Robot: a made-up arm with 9 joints.
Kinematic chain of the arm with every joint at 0, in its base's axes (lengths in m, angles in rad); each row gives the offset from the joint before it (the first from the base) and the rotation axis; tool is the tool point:
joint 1: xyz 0 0 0.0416 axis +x
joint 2: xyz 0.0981 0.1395 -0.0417 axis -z
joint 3: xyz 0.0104 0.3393 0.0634 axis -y
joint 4: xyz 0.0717 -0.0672 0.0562 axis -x
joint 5: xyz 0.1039 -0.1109 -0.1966 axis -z
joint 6: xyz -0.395 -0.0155 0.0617 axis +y
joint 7: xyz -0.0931 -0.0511 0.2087 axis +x
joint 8: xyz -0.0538 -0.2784 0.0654 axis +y
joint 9: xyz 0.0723 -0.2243 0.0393 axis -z
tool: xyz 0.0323 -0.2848 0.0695
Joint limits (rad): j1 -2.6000..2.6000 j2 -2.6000..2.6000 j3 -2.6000..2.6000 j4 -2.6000..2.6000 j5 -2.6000..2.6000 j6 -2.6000..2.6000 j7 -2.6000..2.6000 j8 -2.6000..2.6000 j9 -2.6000..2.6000
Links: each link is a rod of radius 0.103 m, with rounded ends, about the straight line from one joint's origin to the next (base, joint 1, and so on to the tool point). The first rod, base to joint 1, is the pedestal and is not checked.
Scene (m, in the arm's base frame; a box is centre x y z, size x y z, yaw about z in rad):
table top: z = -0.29
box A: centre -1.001 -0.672 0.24 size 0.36 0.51 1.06 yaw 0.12
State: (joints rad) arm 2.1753 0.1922 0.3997 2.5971 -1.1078 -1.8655 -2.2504 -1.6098 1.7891
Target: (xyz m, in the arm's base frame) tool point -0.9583 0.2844 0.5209
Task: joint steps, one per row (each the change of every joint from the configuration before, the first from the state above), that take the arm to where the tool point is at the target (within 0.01 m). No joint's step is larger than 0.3 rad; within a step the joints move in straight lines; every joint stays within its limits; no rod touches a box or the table.
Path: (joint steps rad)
1: -0.2717 0.0283 0.0624 0.0010 0.2338 0.0872 -0.0418 -0.0038 0.0451
2: -0.2716 0.0284 0.0623 0.0009 0.2339 0.0871 -0.0418 -0.0038 0.0451
3: -0.2717 0.0283 0.0624 0.0010 0.2338 0.0872 -0.0418 -0.0037 0.0451
4: 0.2041 -0.1945 0.2518 -0.0559 -0.0879 -0.0446 -0.0018 0.0017 -0.1912
5: 0.2041 -0.1944 0.2517 -0.0559 -0.0878 -0.0447 -0.0017 0.0018 -0.1911

